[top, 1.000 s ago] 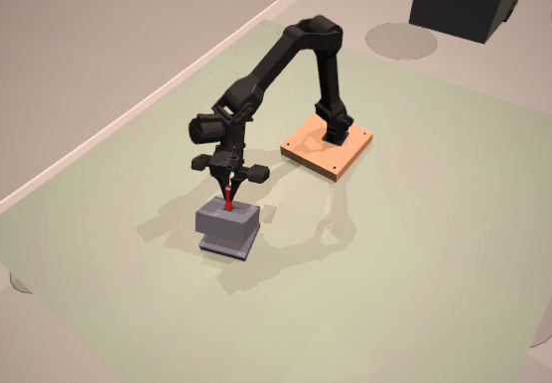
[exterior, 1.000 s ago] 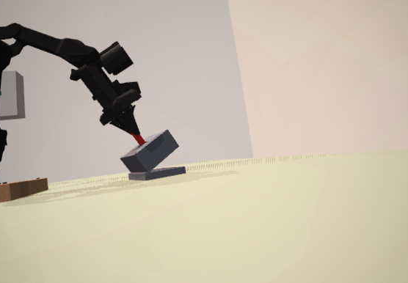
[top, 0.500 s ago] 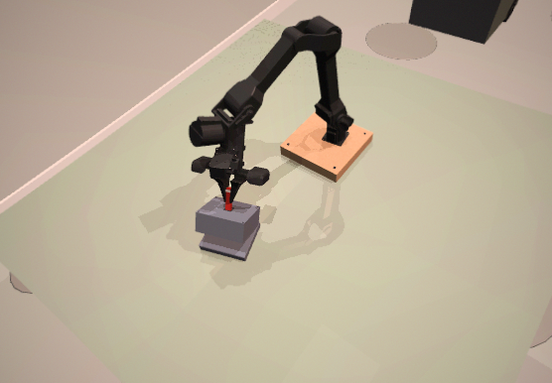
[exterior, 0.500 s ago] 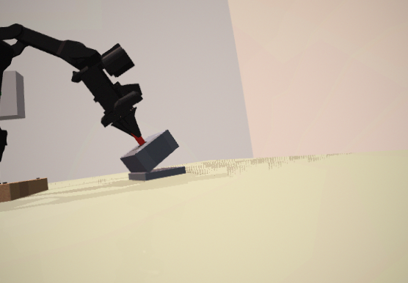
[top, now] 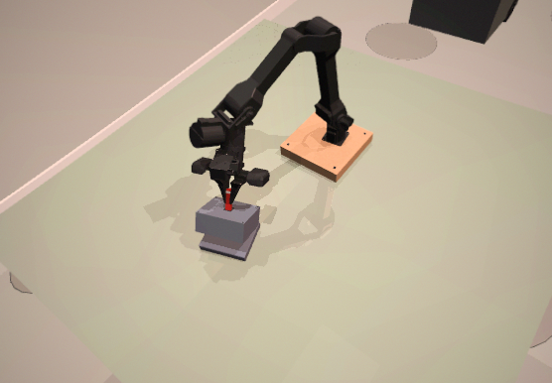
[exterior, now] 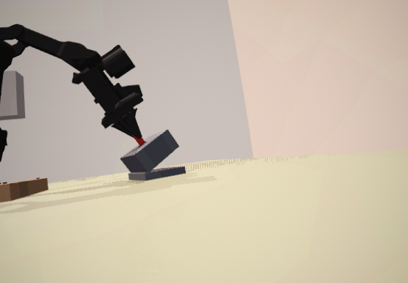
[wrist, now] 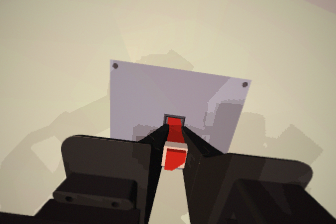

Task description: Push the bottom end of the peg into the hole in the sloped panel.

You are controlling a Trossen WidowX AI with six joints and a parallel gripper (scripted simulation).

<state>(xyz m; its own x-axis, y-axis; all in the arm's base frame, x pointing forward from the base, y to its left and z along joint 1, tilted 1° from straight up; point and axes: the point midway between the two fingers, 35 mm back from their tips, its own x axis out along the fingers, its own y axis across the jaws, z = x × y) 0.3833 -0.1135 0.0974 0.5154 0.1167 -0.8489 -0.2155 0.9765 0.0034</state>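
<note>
The grey sloped panel lies 2 cm ahead of my gripper tip and 4 cm below it. Also, from my gripper tip: grey base plate 3 cm ahead, 1 cm to the left, 10 cm below; then red peg 1 cm behind, 1 cm above.
</note>
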